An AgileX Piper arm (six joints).
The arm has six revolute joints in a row. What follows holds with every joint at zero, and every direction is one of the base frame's. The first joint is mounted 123 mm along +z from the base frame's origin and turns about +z. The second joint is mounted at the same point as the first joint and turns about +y. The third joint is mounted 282.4 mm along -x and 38.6 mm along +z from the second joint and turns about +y. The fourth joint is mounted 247.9 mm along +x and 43.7 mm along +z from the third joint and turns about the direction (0.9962, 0, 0.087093). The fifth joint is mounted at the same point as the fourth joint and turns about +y. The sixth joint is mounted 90.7 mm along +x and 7.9 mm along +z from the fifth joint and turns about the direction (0.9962, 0, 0.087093). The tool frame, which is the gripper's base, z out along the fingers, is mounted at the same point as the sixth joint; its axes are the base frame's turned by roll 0, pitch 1.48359 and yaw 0 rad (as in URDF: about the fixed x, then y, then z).
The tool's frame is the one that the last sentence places.
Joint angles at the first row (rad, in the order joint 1, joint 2, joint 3, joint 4, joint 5, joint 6):
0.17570, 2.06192, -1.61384, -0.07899, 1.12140, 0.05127
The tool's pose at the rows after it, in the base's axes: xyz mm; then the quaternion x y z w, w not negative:
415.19 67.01 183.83 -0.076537 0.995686 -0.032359 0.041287
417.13 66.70 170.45 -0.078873 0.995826 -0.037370 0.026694
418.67 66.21 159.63 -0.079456 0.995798 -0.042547 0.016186
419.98 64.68 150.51 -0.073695 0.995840 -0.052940 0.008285
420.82 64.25 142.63 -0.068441 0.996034 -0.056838 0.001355
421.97 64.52 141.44 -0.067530 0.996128 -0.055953 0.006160
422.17 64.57 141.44 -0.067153 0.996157 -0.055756 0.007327
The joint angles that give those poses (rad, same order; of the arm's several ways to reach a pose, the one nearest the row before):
0.17571, 2.08864, -1.61205, -0.08112, 1.10680, 0.05588
0.17569, 2.12035, -1.61176, -0.08905, 1.10496, 0.05586
0.17569, 2.14611, -1.61177, -0.09851, 1.10149, 0.06005
0.17571, 2.16803, -1.61179, -0.12026, 1.09896, 0.08254
0.17571, 2.18671, -1.61180, -0.12755, 1.09592, 0.09761
0.17571, 2.18948, -1.61180, -0.12755, 1.08353, 0.10030
0.17571, 2.18946, -1.61177, -0.12755, 1.08120, 0.10119

